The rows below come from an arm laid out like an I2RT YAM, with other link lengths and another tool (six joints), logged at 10 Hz.
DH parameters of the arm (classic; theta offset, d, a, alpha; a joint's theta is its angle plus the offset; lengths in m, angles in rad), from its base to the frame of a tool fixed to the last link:
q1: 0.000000 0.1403 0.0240 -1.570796
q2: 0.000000 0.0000 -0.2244 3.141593
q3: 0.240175 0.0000 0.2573 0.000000
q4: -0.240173 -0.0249 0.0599 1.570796
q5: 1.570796 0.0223 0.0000 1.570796
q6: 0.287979 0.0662 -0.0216 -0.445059
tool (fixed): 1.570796 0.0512 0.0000 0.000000
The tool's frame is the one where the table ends.
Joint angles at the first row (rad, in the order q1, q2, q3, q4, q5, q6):
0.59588, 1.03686, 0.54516, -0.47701, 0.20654, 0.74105
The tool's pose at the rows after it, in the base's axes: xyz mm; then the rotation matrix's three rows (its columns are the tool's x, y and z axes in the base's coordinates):
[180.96 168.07 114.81], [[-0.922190 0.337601 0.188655], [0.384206 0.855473 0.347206], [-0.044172 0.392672 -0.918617]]
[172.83 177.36 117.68], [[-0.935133 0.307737 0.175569], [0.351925 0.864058 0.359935], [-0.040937 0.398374 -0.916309]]
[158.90 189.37 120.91], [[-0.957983 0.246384 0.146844], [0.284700 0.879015 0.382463], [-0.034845 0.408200 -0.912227]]
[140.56 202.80 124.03], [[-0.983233 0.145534 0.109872], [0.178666 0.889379 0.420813], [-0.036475 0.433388 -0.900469]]
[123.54 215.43 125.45], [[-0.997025 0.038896 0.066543], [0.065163 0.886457 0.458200], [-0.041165 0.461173 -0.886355]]
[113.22 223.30 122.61], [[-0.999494 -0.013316 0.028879], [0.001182 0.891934 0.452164], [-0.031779 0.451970 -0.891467]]
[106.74 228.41 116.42], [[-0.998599 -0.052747 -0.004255], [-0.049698 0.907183 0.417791], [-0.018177 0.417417 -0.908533]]
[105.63 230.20 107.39], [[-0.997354 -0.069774 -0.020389], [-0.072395 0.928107 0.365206], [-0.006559 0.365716 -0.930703]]
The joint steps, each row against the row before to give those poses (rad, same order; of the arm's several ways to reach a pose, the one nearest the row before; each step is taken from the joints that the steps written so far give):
0.02949, 0.00010, -0.00119, -0.00728, 0.00720, 0.00950
0.05323, -0.00171, 0.00945, -0.01160, 0.00523, 0.01882
0.06959, -0.01258, 0.00387, -0.01135, -0.00988, 0.00452
0.07709, -0.02958, -0.01244, 0.01125, -0.02973, -0.01984
0.06640, -0.01745, -0.01475, 0.03086, -0.04032, -0.03178
0.04713, 0.02744, 0.00773, 0.00734, -0.01127, -0.01235
0.03252, 0.05128, 0.01736, -0.00241, -0.00048, -0.02138
0.01513, 0.06371, 0.01894, -0.00430, 0.01696, -0.01976

